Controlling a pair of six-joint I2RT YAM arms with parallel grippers.
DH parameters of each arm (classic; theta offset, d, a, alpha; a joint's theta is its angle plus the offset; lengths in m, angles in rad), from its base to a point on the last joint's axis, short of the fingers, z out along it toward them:
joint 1: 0 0.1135 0.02 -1.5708
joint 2: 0 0 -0.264 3.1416
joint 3: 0.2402 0 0.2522 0
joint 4: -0.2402 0 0.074 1.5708
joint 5: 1.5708 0 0 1.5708
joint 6: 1.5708 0.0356 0 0
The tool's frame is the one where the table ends.
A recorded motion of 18 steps. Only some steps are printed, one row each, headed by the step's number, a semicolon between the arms.
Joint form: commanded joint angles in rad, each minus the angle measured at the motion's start. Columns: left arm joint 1, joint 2, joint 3, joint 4, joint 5, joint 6; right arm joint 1, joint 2, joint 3, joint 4, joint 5, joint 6.
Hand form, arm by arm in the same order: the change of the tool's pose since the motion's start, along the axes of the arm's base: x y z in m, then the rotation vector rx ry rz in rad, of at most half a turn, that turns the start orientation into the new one. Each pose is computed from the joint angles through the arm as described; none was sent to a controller.
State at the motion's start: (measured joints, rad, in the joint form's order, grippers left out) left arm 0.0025 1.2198 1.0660 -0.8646 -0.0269 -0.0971; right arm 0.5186 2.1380 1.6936 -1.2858 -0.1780 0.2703
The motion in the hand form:
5: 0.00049 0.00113 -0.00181 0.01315 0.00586 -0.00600; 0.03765 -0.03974 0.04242 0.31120 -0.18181 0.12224
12: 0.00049 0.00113 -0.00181 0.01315 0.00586 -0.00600; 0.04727 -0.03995 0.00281 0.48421 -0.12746 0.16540
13: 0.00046 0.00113 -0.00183 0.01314 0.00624 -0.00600; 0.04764 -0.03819 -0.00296 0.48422 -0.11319 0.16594
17: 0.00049 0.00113 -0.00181 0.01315 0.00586 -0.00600; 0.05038 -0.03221 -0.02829 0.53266 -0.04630 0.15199
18: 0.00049 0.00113 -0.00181 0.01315 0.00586 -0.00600; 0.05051 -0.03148 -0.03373 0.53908 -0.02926 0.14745
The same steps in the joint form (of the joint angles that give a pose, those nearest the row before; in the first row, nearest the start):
5: 0.0038 0.0034 -0.0038 0.0019 -0.0061 0.0153; -0.1469 -0.0587 0.0767 0.0881 -0.1907 -0.2861
12: 0.0038 0.0034 -0.0038 0.0019 -0.0061 0.0153; -0.1694 0.0145 0.0210 0.1839 -0.3681 -0.3765
13: 0.0038 0.0035 -0.0038 0.0015 -0.0061 0.0153; -0.1660 0.0290 0.0206 0.1854 -0.3716 -0.3769
17: 0.0038 0.0034 -0.0038 0.0019 -0.0061 0.0153; -0.1595 0.0954 0.0202 0.2010 -0.4364 -0.3765
18: 0.0038 0.0034 -0.0038 0.0019 -0.0061 0.0153; -0.1587 0.1095 0.0202 0.2003 -0.4475 -0.3765

